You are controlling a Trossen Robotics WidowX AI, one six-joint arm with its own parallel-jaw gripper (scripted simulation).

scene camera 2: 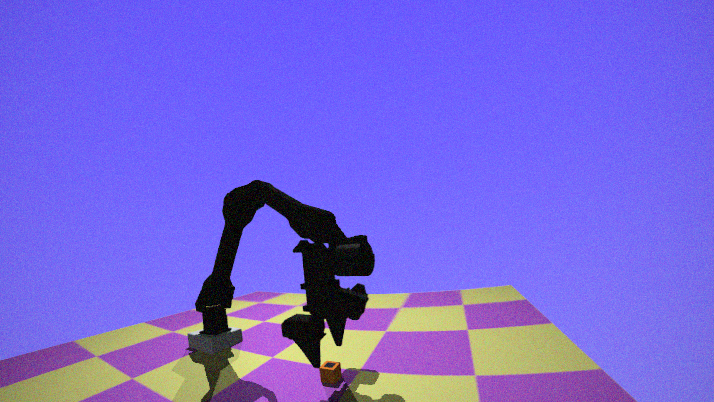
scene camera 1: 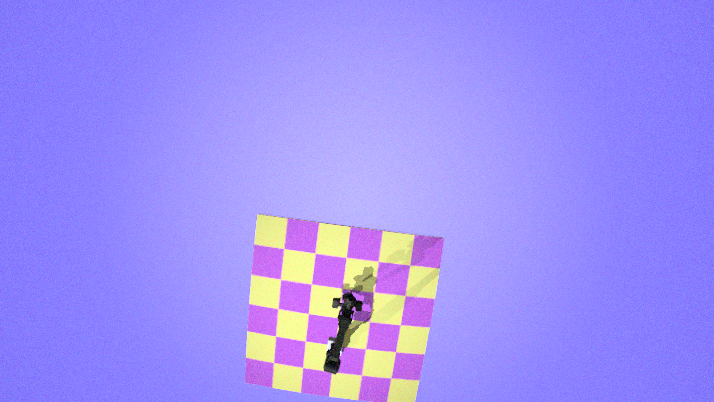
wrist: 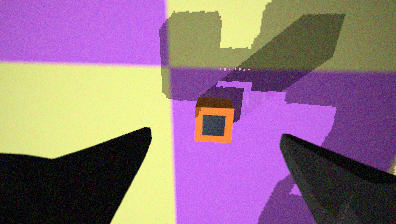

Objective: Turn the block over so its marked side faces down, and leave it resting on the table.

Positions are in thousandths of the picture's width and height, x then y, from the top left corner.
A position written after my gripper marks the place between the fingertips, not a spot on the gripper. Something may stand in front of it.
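There's my gripper (scene camera 2: 460,887), which the wrist view shows too (wrist: 542,609); my gripper is open and holds nothing. I can also see a block (wrist: 539,520).
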